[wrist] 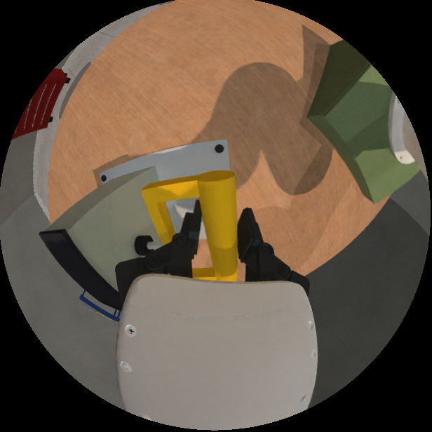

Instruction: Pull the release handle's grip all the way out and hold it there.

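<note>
The release handle's yellow grip (pixel 219 235) is a thick round bar, joined to a yellow frame (pixel 156 212) on its left. It runs up the middle of the wrist view. My gripper (pixel 220 215) is shut on the grip, with one black finger on each side of the bar. The left finger passes through the handle's opening, and the right finger is along the bar's outer side. The grey-green housing (pixel 107 220) is left of the handle, with a black knob (pixel 144 245) on a short rod. The grip's lower end is partly hidden by the gripper body.
A pale mounting plate (pixel 185 157) with dark bolts lies beneath the handle on the wooden table (pixel 165 90). A green block-shaped base (pixel 357 120) with a white part stands at the right. A red slatted object (pixel 42 105) is at the far left.
</note>
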